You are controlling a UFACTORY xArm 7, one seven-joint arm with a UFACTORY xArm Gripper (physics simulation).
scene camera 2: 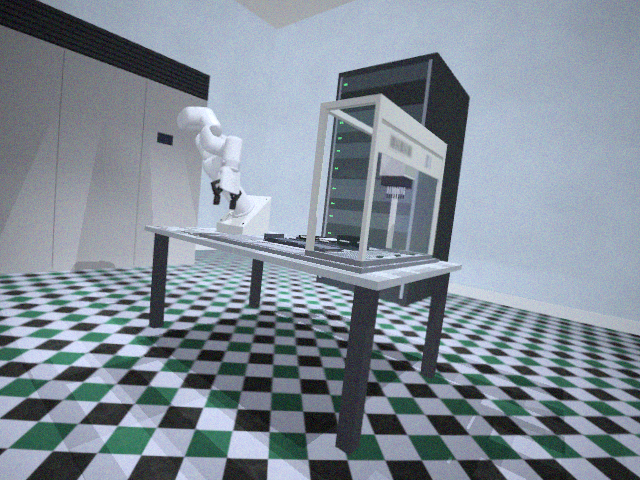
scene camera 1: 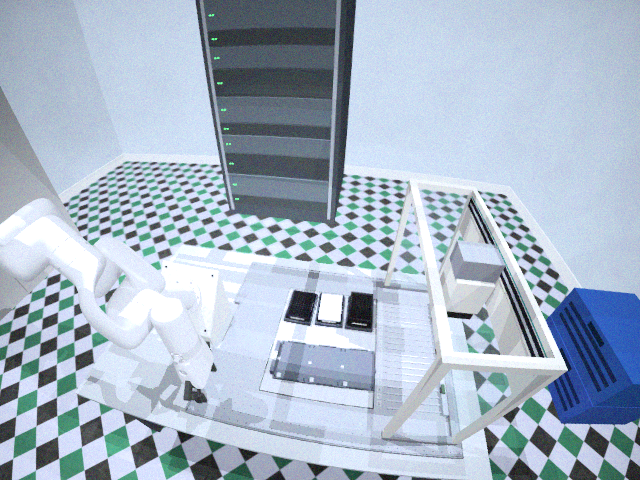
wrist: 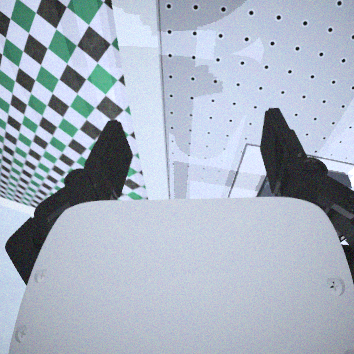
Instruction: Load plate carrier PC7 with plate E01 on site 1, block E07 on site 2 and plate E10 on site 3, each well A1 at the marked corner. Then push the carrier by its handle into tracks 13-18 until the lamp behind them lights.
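Pixels of known places: gripper, fingertip midpoint: [scene camera 2: 224,207] [scene camera 1: 206,385] [wrist: 192,131]; arm's base at its link origin: [scene camera 2: 244,209] [scene camera 1: 185,296].
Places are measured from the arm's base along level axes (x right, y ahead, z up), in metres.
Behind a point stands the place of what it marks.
Note:
The grey carrier [scene camera 1: 320,365] @(y 0.478, x 0.135, z -0.108 m) lies flat on a white board [scene camera 1: 320,396] @(y 0.487, x 0.231, z -0.118 m), left of the ribbed track deck [scene camera 1: 405,356] @(y 0.758, x 0.081, z -0.116 m); no plates show on it. A black plate or block [scene camera 1: 301,306] @(y 0.391, x -0.082, z -0.094 m), a white one [scene camera 1: 330,308] @(y 0.497, x -0.082, z -0.093 m) and another black one [scene camera 1: 360,310] @(y 0.602, x -0.065, z -0.069 m) stand in a row behind it. Their labels and A1 corners are too small to read. My gripper [scene camera 1: 206,383] @(y 0.186, x 0.284, z 0.003 m) [scene camera 2: 224,205] @(y 0.186, x 0.284, z 0.003 m) [wrist: 192,131] @(y 0.186, x 0.284, z 0.003 m) is open and empty, raised above the table's front left part, left of the carrier. In the wrist view a corner of the white board [wrist: 243,167] @(y 0.349, x 0.228, z -0.118 m) shows by the right finger.
A cream frame [scene camera 1: 439,310] @(y 0.679, x 0.246, z 0.361 m) [scene camera 2: 371,175] @(y 0.873, x 0.356, z 0.138 m) stands over the track deck, with a grey head unit [scene camera 1: 476,262] @(y 0.809, x 0.095, z 0.340 m) inside. A small green spot [scene camera 1: 443,388] shows at the deck's right side. A blue box [scene camera 1: 594,356] and a dark rack [scene camera 1: 334,155] stand beyond the table.

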